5 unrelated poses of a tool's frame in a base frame.
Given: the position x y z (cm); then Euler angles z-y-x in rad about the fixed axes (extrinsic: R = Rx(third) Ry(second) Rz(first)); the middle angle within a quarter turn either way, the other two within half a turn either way.
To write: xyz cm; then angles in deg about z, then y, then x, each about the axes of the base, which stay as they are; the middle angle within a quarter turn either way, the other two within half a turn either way. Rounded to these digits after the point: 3 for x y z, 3 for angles.
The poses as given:
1: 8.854 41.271 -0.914 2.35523 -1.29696 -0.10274
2: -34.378 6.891 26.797 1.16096 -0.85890 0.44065
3: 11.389 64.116 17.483 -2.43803 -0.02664 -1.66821
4: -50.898 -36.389 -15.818 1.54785 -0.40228 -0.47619
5: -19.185 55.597 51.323 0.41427 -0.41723 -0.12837
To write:
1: 8.854 41.271 -0.914 134.945 -74.310 -5.887
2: -34.378 6.891 26.797 66.518 -49.211 25.247
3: 11.389 64.116 17.483 -139.689 -1.526 -95.581
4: -50.898 -36.389 -15.818 88.685 -23.049 -27.284
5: -19.185 55.597 51.323 23.736 -23.906 -7.355
